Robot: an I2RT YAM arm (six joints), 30 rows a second.
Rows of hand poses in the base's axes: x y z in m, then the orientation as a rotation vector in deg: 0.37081, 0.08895, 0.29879, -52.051, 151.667, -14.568; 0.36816, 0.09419, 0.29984, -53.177, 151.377, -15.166; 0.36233, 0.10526, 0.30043, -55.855, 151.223, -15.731; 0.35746, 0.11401, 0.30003, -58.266, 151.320, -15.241; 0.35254, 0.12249, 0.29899, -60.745, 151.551, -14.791; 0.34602, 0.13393, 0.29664, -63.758, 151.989, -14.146; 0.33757, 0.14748, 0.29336, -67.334, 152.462, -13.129; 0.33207, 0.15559, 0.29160, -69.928, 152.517, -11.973; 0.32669, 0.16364, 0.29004, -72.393, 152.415, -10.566; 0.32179, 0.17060, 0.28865, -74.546, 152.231, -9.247; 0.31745, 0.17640, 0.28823, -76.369, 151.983, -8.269; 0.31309, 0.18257, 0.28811, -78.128, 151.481, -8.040; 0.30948, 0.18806, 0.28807, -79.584, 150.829, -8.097; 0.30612, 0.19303, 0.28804, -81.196, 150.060, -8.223; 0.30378, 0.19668, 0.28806, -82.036, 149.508, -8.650
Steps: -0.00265, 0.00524, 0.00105, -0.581, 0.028, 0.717; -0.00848, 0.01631, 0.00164, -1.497, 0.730, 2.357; -0.01335, 0.02506, 0.00124, -1.701, 1.743, 3.870; -0.01827, 0.03354, 0.00020, -1.983, 2.920, 5.359; -0.02479, 0.04498, -0.00215, -2.305, 4.538, 7.103; -0.03324, 0.05853, -0.00543, -2.533, 6.502, 9.180; -0.03874, 0.06664, -0.00719, -2.385, 7.774, 10.808; -0.04412, 0.07469, -0.00875, -2.028, 8.932, 12.427; -0.04902, 0.08165, -0.01014, -1.654, 9.905, 13.870; -0.05336, 0.08745, -0.01056, -1.418, 10.649, 15.097; -0.05772, 0.09362, -0.01068, -1.602, 11.036, 16.283; -0.06133, 0.09911, -0.01072, -1.868, 11.125, 17.318; -0.06469, 0.10408, -0.01075, -2.199, 11.189, 18.471; -0.06703, 0.10773, -0.01073, -2.575, 11.038, 19.084
